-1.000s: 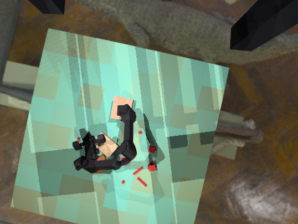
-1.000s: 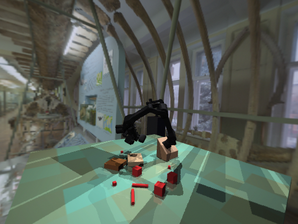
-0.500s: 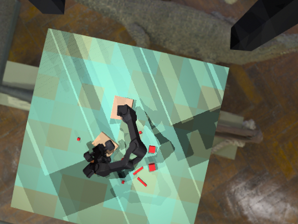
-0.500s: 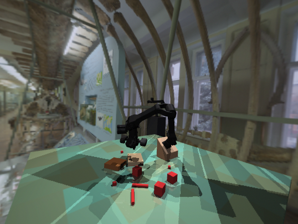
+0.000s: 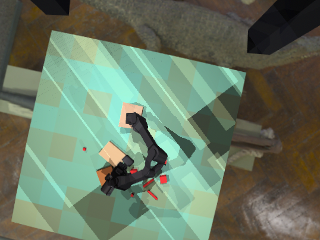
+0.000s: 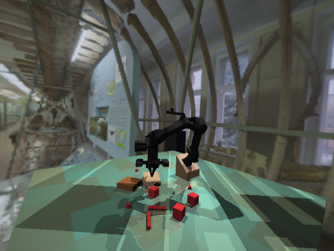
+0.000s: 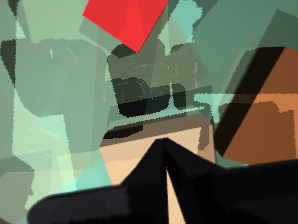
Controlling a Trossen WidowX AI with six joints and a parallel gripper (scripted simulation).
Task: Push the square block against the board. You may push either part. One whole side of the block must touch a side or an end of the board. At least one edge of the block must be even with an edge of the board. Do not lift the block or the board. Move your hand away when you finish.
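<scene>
The tan square block is 6 cm behind my gripper tip, 7 cm to the right of it and 5 cm below it. The rest, counted from my gripper tip: brown board 8 cm ahead, 10 cm to the right, 5 cm below.
</scene>
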